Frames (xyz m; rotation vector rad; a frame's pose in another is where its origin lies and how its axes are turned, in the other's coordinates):
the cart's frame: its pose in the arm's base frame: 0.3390 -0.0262 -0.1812 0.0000 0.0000 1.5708
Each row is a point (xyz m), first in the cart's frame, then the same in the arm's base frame.
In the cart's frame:
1: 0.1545 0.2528 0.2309
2: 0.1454 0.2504 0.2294
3: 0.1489 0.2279 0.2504
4: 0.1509 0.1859 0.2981
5: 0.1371 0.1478 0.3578
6: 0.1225 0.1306 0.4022
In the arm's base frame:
1: 0.0862 0.1283 0.0497
2: 0.0886 0.1192 0.0482
3: 0.1111 0.1227 0.0692
4: 0.1531 0.1247 0.1169
5: 0.1912 0.1109 0.1766
6: 0.2084 0.0963 0.2210

